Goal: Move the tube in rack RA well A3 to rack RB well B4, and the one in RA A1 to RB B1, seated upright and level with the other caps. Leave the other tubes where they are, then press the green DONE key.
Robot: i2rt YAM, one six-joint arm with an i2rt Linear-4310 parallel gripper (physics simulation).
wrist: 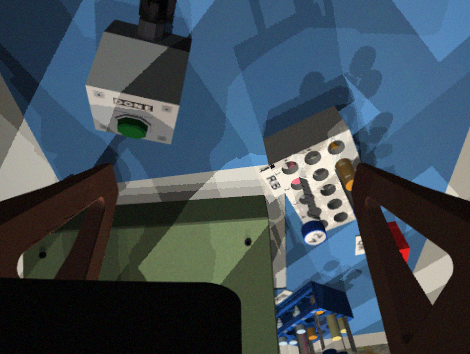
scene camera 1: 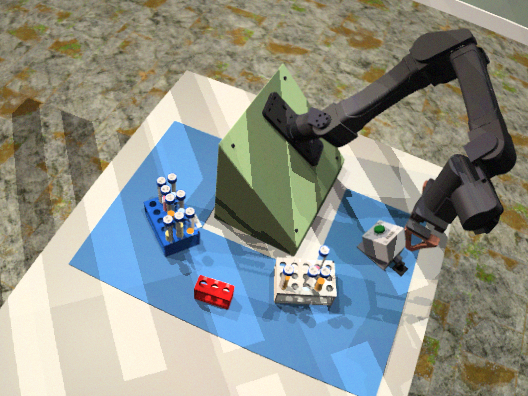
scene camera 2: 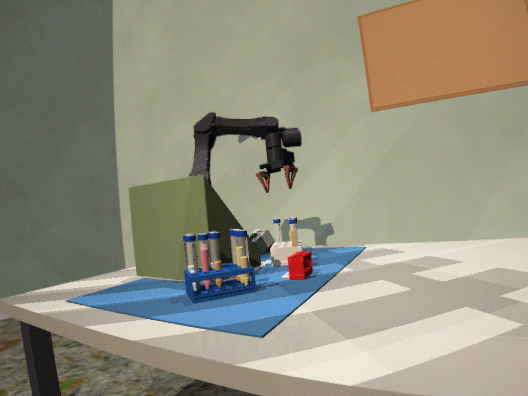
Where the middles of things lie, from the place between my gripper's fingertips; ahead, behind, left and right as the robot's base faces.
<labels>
My gripper is now 80 mm past the grey box with green button (scene camera 1: 383,243), 10 mm to the left of it and 170 mm above it.
</labels>
